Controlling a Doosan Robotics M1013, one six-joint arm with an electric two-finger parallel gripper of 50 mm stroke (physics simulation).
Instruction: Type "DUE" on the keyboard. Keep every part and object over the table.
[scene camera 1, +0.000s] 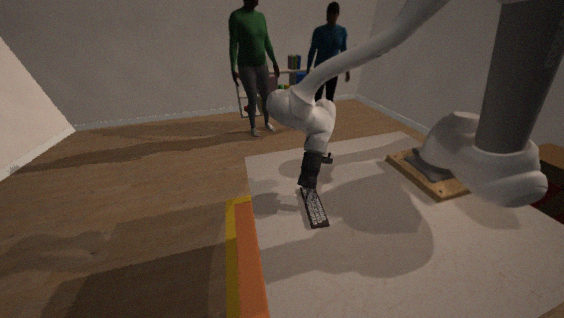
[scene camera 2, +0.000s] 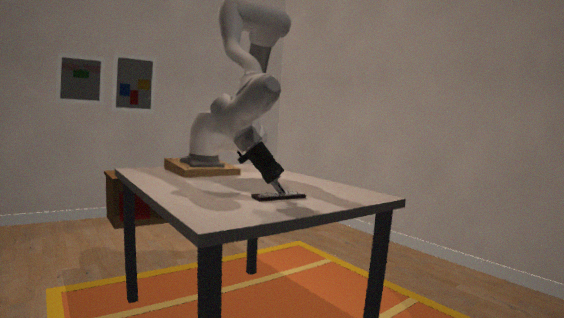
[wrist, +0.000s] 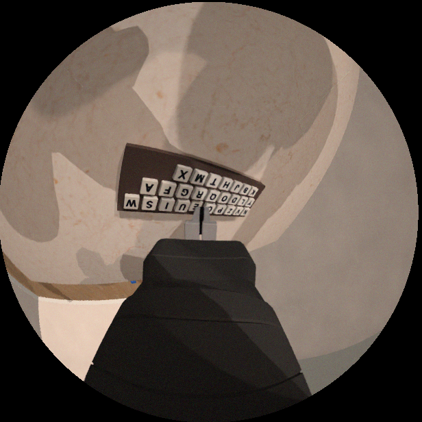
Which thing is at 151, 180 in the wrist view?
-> A keyboard.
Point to the gripper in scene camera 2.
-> At 282, 193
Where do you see the gripper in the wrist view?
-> At 201, 215
